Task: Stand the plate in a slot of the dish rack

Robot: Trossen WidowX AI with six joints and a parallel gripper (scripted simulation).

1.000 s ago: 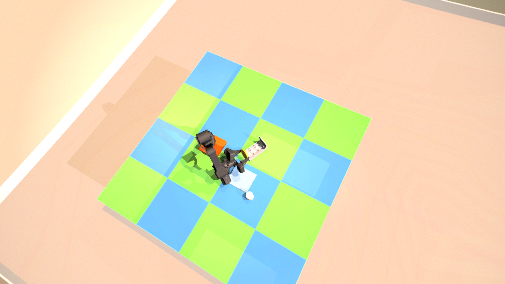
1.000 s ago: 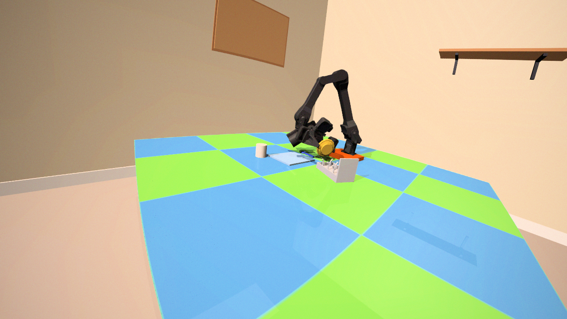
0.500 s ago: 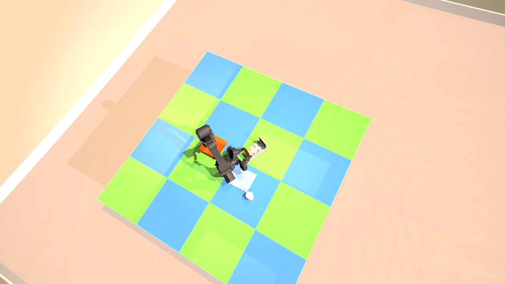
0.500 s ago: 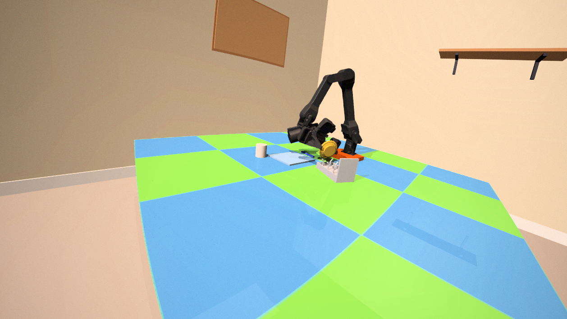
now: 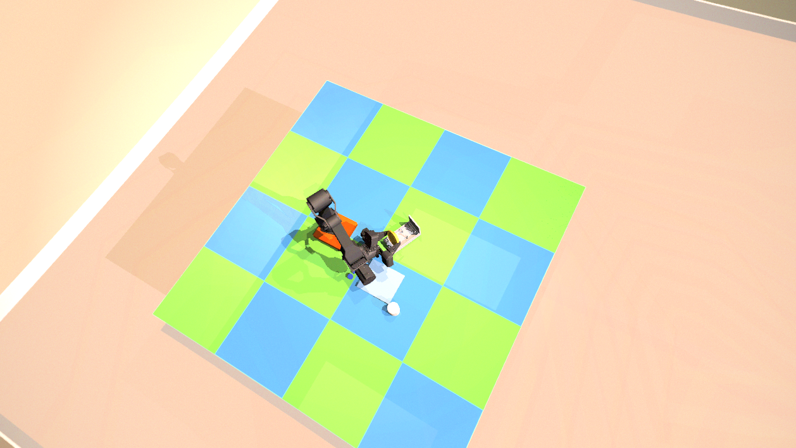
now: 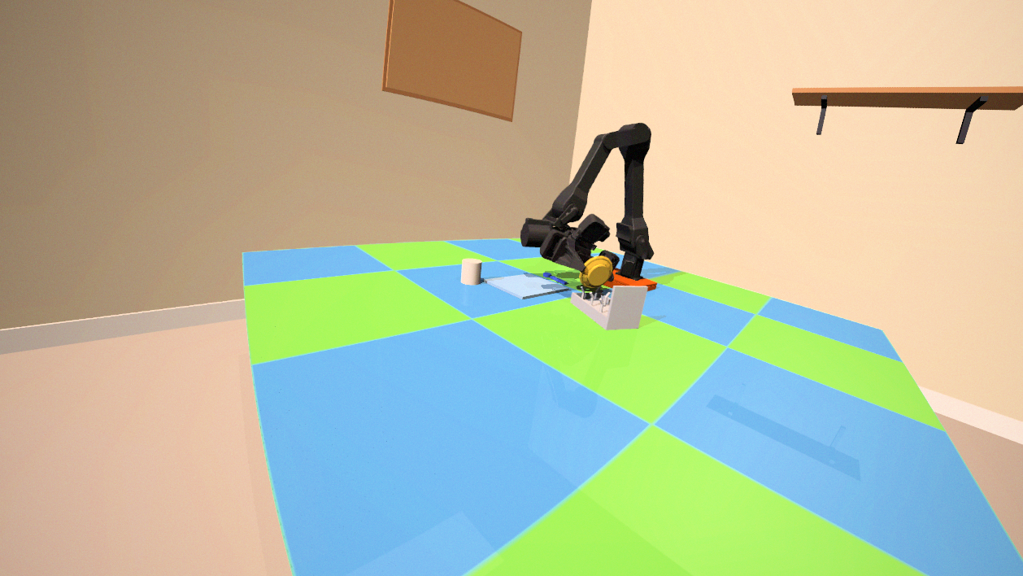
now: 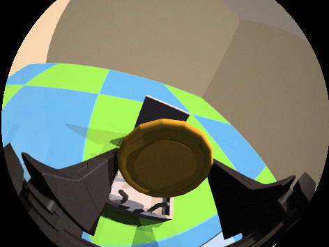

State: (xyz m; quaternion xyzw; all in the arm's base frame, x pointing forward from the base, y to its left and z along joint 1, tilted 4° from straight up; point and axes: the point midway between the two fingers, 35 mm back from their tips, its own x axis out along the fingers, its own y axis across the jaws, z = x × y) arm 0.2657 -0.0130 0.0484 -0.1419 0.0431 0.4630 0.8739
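The grey dish rack is 20 mm ahead of my gripper tip, 30 mm to the left of it and 50 mm below it. From my gripper tip the other things lie so: blue spoon 130 mm behind, 170 mm to the right, 70 mm below; then yellow plate 10 mm to the right; then white cup 80 mm ahead, 260 mm to the right, 50 mm below.
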